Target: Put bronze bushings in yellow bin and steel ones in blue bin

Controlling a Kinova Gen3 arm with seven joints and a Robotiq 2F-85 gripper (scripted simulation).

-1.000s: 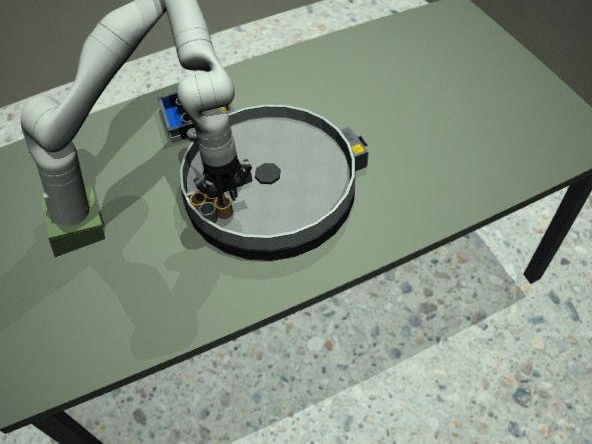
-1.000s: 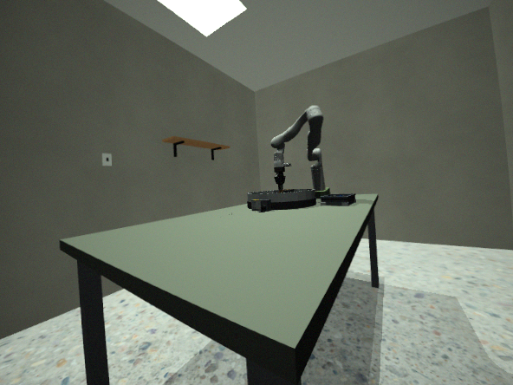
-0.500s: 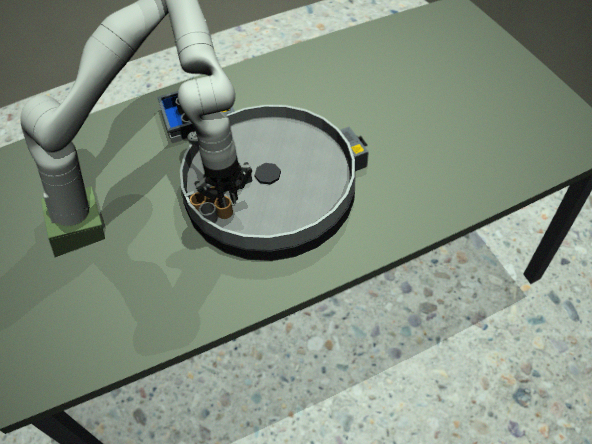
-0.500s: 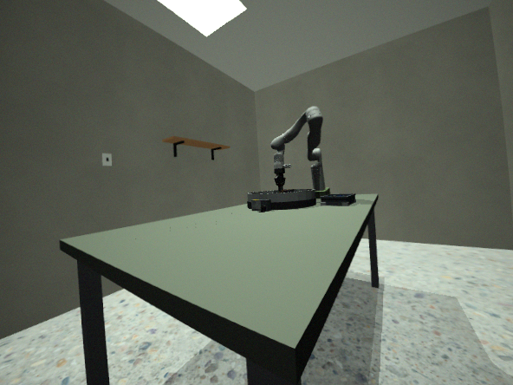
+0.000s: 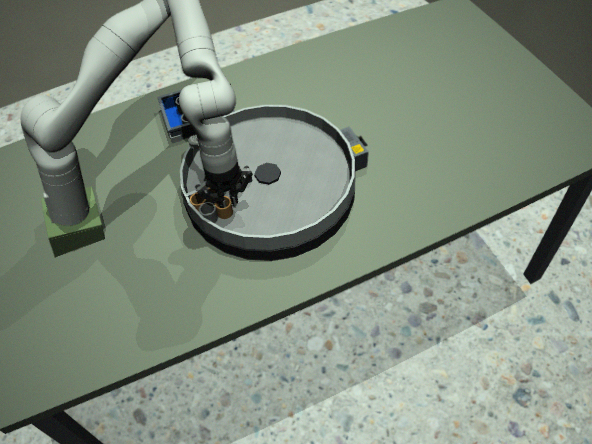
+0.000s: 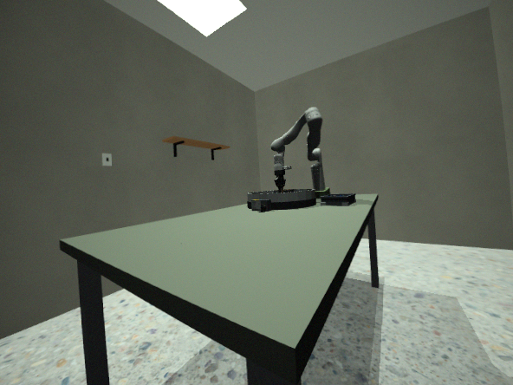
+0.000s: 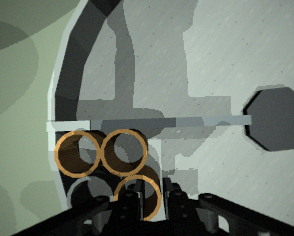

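My gripper is now 11 cm short of the turntable, 8 cm to the right of it and 4 cm above it.
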